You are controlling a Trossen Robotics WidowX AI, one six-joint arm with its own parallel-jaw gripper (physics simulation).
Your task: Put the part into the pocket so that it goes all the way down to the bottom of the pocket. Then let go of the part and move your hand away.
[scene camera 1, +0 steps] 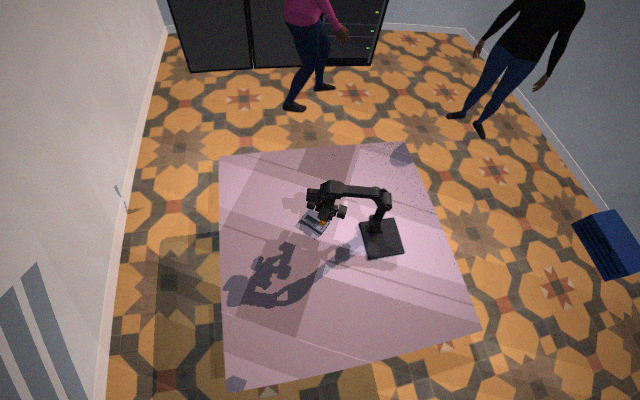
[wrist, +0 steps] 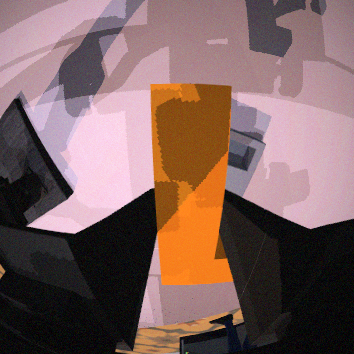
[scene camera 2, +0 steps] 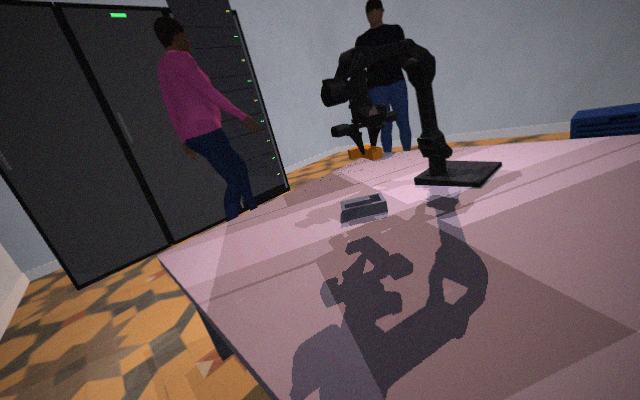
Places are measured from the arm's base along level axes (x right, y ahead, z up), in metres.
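Where they show: gripper, fingertip midpoint: (wrist: 186, 195) (scene camera 2: 368, 152); arm's base, link origin: (scene camera 1: 373, 229) (wrist: 31, 187) (scene camera 2: 437, 172).
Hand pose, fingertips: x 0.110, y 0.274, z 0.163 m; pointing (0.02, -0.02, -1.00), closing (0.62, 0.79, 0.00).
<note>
Each offset is from my fingertips to the top centre of the thing. Level surfaces: height alone.
The orange part @[dx +0.009, dy +0.012, dz +0.019 m] (scene camera 1: 323, 223) (scene camera 2: 372, 153) (wrist: 191, 145) is a long block with a notch low on its right side in the wrist view. My gripper (scene camera 1: 324, 219) (scene camera 2: 368, 149) (wrist: 186, 195) is shut on it and holds it in the air, well above the table. The grey block with the pocket @[dx +0.049, dy +0.017, dz -0.150 m] (scene camera 1: 306, 228) (scene camera 2: 365, 213) (wrist: 248, 179) lies on the table. In the wrist view it is at the right of the part, which hides some of it. The part is apart from the block. Scene camera 2 shows the part above and behind the block.
The arm's dark base plate (scene camera 1: 392, 247) (scene camera 2: 465, 177) (wrist: 37, 145) stands on the pink table top @[dz -0.187 m] (scene camera 1: 400, 310) (scene camera 2: 500, 225). Shadows of the arm cross the table. Two people, dark cabinets (scene camera 1: 215, 40) (scene camera 2: 110, 125) and a blue box (scene camera 1: 615, 240) (scene camera 2: 605, 120) are beyond the table.
</note>
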